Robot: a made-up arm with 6 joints.
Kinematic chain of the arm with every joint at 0, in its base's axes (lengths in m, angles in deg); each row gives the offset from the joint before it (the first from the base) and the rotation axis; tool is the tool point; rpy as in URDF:
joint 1: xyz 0 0 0.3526 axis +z
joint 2: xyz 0 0 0 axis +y
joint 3: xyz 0.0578 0 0.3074 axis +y
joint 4: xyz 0.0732 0 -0.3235 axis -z
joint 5: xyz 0 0 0 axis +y
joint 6: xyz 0.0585 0 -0.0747 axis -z
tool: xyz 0 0 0 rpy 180 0 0
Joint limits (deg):
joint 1: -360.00..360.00
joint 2: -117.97..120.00
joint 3: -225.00..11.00
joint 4: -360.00..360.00
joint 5: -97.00..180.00
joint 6: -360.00..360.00
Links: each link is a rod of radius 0.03 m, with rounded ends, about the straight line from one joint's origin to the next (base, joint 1, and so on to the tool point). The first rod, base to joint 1, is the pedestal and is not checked.
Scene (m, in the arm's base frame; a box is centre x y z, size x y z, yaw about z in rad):
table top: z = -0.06
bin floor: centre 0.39 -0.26 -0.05 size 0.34 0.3 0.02 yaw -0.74
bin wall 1: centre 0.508 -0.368 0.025 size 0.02 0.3 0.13 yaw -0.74
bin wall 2: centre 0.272 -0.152 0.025 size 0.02 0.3 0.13 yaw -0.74
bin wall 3: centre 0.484 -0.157 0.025 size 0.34 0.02 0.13 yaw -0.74
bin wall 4: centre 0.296 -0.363 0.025 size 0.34 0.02 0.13 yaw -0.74
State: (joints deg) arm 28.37 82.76 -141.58 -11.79 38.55 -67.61
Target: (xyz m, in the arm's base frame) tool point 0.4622 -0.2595 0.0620
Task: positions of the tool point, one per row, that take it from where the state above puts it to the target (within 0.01 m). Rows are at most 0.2 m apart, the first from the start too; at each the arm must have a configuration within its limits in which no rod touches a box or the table.
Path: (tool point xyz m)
1: 0.6617 0.1653 0.1795
2: 0.6430 -0.0039 0.1838
3: 0.5723 -0.1510 0.1920
4: 0.4622 -0.2595 0.2041
5: 0.4670 -0.2621 0.1341
6: 0.4622 -0.2595 0.0620

